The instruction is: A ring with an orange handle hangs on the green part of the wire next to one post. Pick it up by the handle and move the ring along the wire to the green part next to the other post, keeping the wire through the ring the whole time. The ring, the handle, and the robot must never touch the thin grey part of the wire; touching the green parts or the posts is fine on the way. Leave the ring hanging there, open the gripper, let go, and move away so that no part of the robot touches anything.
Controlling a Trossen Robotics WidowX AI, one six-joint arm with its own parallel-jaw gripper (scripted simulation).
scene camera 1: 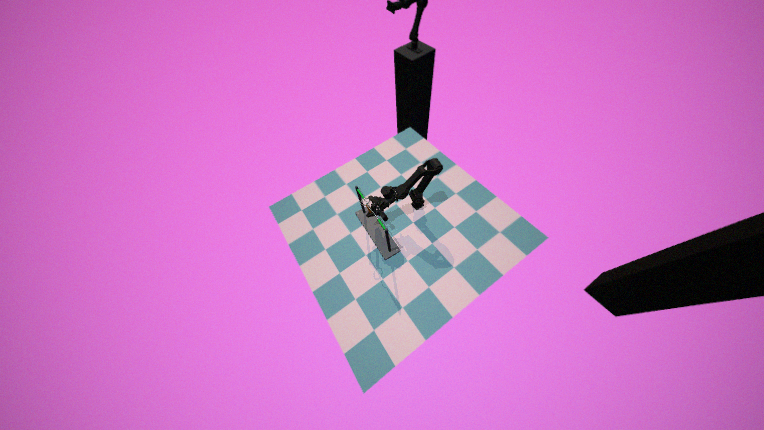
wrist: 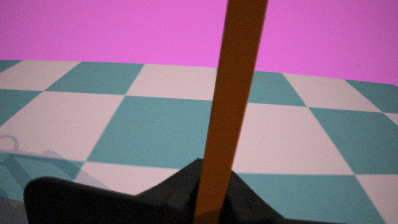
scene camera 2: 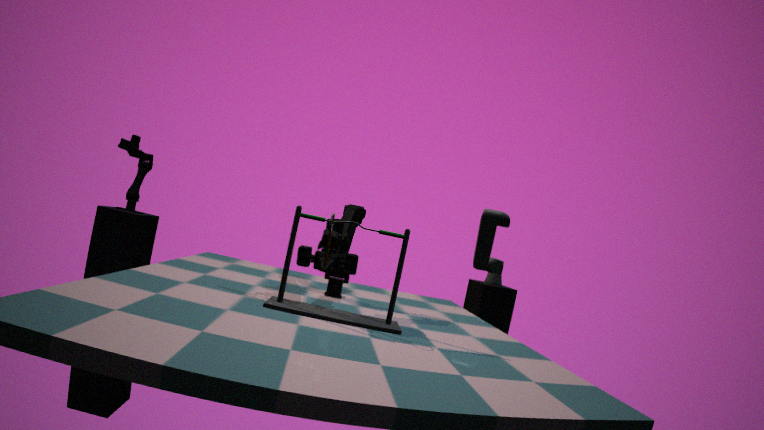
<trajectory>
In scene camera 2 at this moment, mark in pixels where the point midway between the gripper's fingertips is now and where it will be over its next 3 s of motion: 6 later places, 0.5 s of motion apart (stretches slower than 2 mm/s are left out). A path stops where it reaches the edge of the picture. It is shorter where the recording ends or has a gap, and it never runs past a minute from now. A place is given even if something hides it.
The gripper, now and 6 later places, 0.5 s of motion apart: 323, 270; 333, 270; 345, 267; 348, 267; 345, 266; 337, 263; 339, 264
</trajectory>
